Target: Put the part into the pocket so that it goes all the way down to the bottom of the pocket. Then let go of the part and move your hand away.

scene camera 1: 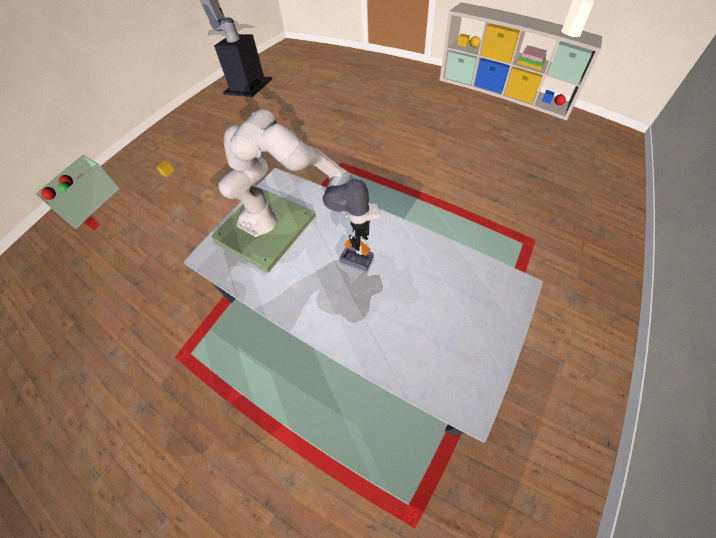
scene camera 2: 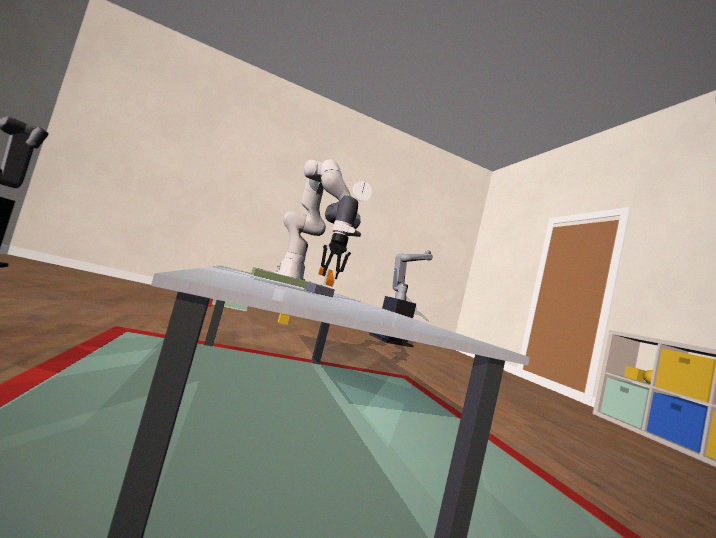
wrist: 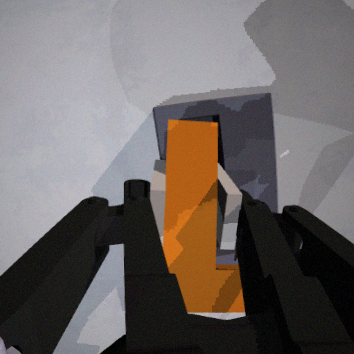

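The orange L-shaped part (scene camera 1: 364, 249) (scene camera 2: 329, 279) (wrist: 192, 155) is held between the fingers of my gripper (scene camera 1: 356, 244) (scene camera 2: 330, 275) (wrist: 185, 181), which is shut on it. The dark grey block (scene camera 1: 360, 265) (scene camera 2: 320, 289) (wrist: 250, 135) with the pocket lies on the table under the part. In the wrist view the part covers most of the pocket; a dark strip of pocket shows along its right side and a thin one past its far end. In the second scene view the part's lower end is close to the block's top. Its exact height over the pocket is hidden.
The block is on the pale table (scene camera 1: 439, 323) (scene camera 2: 393, 323). The arm stands on a green base plate (scene camera 1: 295, 222) (scene camera 2: 274, 277) beside it. A second arm on a black pedestal (scene camera 1: 240, 63) (scene camera 2: 399, 306) and a shelf unit (scene camera 1: 520, 21) stand away from the table.
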